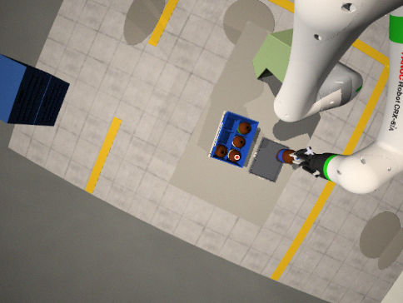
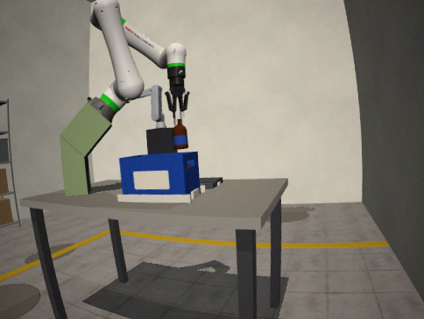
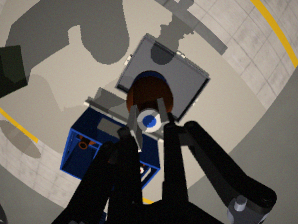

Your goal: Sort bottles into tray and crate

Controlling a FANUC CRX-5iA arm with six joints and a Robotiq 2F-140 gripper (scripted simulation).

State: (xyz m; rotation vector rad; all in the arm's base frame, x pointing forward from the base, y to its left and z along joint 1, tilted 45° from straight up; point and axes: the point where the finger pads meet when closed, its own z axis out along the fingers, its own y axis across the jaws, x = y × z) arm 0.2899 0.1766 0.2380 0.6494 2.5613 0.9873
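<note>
Now: the bottle 70 mm below my hand. The rest, counted from my hand: crate: 130 mm ahead, 250 mm to the right, 250 mm below; then tray: 50 mm ahead, 30 mm to the left, 330 mm below.
</note>
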